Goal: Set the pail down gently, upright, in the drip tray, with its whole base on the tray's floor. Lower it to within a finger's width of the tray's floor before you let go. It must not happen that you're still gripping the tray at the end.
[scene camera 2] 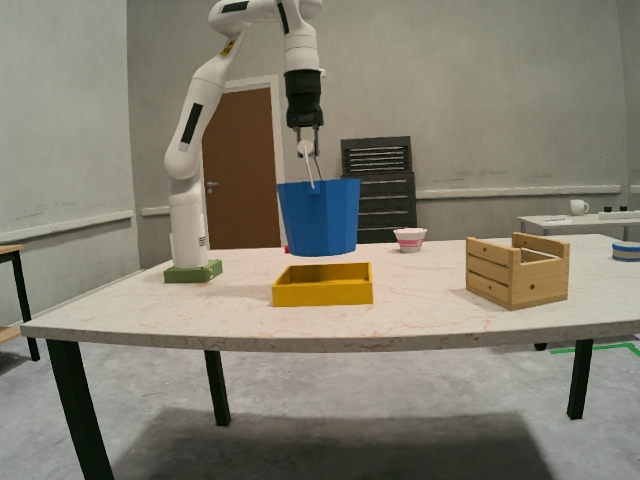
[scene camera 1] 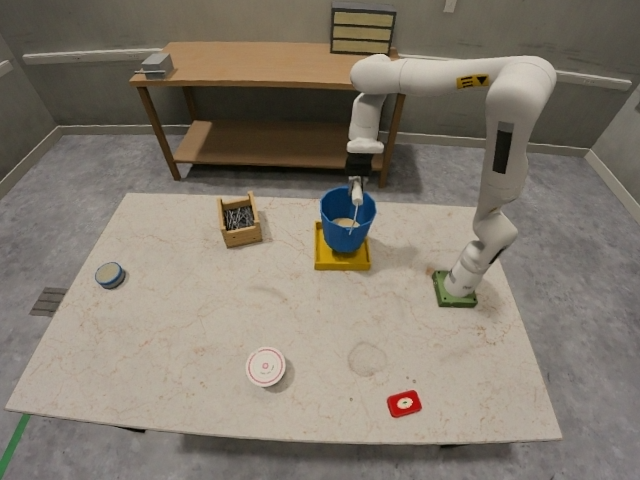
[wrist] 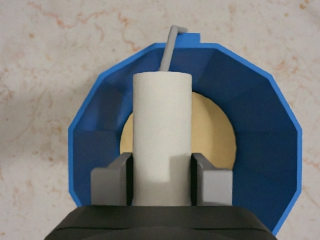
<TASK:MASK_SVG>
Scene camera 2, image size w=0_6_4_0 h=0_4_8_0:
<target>my gripper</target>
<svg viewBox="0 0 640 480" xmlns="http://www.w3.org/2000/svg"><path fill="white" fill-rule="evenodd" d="M288 73L285 75L285 90L289 104L286 112L287 127L297 132L297 145L301 141L301 128L312 127L315 132L315 156L320 157L318 131L320 130L319 126L324 125L323 113L319 105L321 95L320 73L315 71Z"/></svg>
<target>blue pail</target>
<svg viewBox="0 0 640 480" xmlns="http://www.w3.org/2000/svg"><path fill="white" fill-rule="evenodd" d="M301 140L298 143L298 151L305 155L310 181L276 184L289 252L291 255L299 257L325 257L356 251L360 179L323 180L315 158L315 145L309 140ZM308 157L313 157L321 179L320 181L312 180Z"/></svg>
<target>yellow drip tray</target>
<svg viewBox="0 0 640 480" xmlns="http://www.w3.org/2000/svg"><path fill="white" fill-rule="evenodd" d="M371 262L289 265L271 286L273 307L373 304Z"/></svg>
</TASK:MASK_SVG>
